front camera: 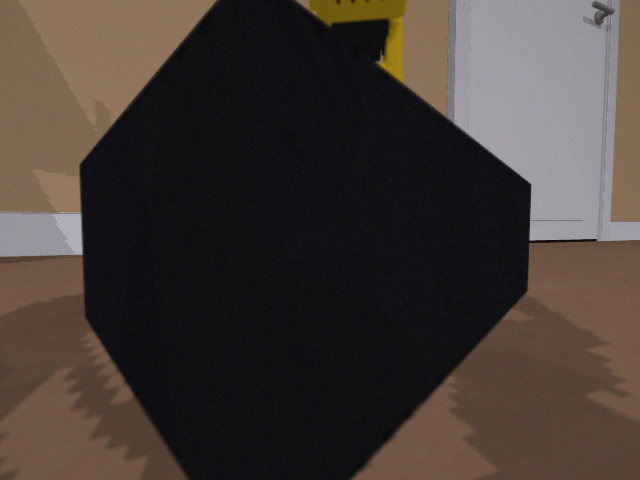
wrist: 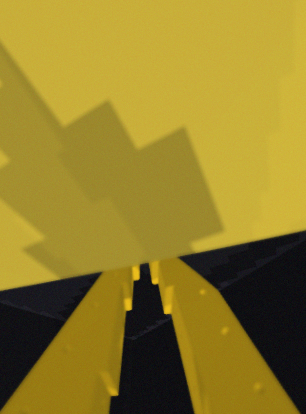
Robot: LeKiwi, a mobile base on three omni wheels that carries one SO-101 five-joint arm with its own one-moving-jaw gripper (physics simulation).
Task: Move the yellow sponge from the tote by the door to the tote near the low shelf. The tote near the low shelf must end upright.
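Places are measured from the arm's base along level axes (x left, y up, z ahead), in metres.
Where they show: hand, tool point: (wrist: 139, 257).
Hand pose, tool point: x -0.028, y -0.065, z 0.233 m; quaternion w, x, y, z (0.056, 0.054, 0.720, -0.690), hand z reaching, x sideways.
Observation:
Things, the pixels of their top centre, and the offset from my tool point. "*": a spot on its surface instead. Level surfaces: height alone.
- yellow sponge, surface spot: (wrist: 200, 75) * dx -0.017, dy +0.023, dz +0.052 m
- dark tote, top centre: (front camera: 345, 175) dx -0.004, dy +0.075, dz +0.035 m
- Brown floor, surface height: dy -0.025 m
The yellow sponge (wrist: 200, 75) fills the upper part of the wrist view, its lower edge slanting across the jaw tips. It lies inside the dark tote (front camera: 289, 232) (wrist: 275, 320), which fills the middle of the front view, close to the camera, with the door behind it at the right. My gripper (wrist: 145, 264) is shut and holds nothing. Both jaws show with their tips close together at the sponge's lower edge, and the very ends are hidden by the sponge. The sponge does not show in the front view. The tote near the low shelf does not show.
A yellow part of my arm (front camera: 359, 7) shows above and behind the tote's upper right edge. The white door (front camera: 537, 113) stands at the right rear, beside a tan wall (front camera: 46, 103) with a white baseboard (front camera: 36, 235). Brown floor (front camera: 584, 289) with shadows surrounds the tote.

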